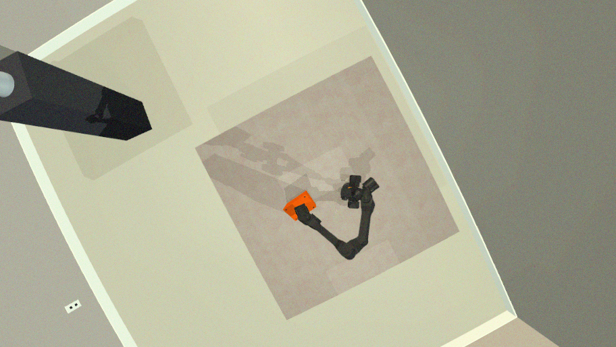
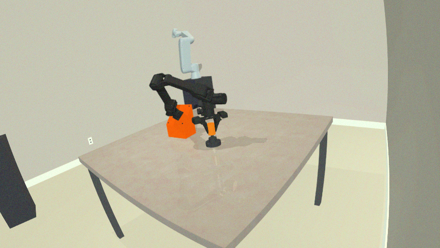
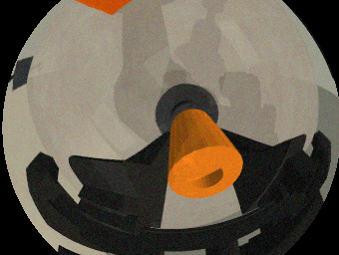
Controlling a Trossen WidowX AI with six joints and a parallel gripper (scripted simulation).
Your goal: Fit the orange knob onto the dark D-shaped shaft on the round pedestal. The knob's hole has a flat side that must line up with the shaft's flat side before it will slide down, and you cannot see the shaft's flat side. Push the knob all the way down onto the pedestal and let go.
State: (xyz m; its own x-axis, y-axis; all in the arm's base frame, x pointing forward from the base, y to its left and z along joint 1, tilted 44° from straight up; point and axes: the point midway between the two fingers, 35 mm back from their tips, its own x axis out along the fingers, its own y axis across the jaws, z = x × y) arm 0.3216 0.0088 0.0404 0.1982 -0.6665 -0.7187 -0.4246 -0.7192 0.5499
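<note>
My gripper tip is 2 cm below the orange knob. The rest, counted from my gripper tip: dark round pedestal: 4 cm below.
</note>
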